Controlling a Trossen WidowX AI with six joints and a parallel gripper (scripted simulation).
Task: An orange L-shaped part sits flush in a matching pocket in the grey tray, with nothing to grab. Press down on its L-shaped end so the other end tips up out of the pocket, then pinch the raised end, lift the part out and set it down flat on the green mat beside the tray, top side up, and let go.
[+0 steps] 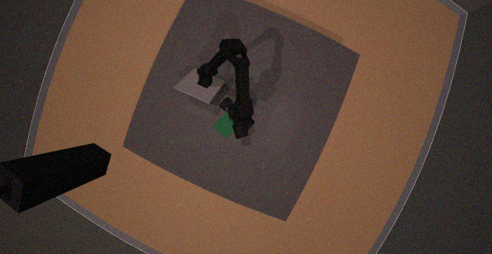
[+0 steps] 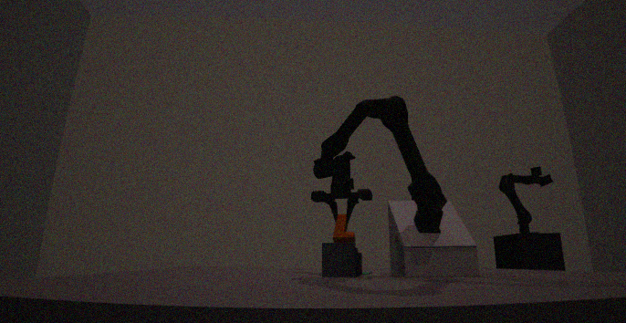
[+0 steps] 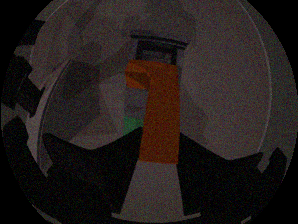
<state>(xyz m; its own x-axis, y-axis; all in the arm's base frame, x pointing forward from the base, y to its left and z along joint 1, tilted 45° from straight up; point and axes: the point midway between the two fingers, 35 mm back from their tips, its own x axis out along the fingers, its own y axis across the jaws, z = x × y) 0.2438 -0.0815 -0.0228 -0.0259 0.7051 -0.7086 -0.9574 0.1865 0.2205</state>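
Now: the green mat 40 mm behind my gripper tip, 100 mm to the right of it and 170 mm below it. Round my gripper tip: orange L-shaped part (10 mm behind, 40 mm to the left, 30 mm below).
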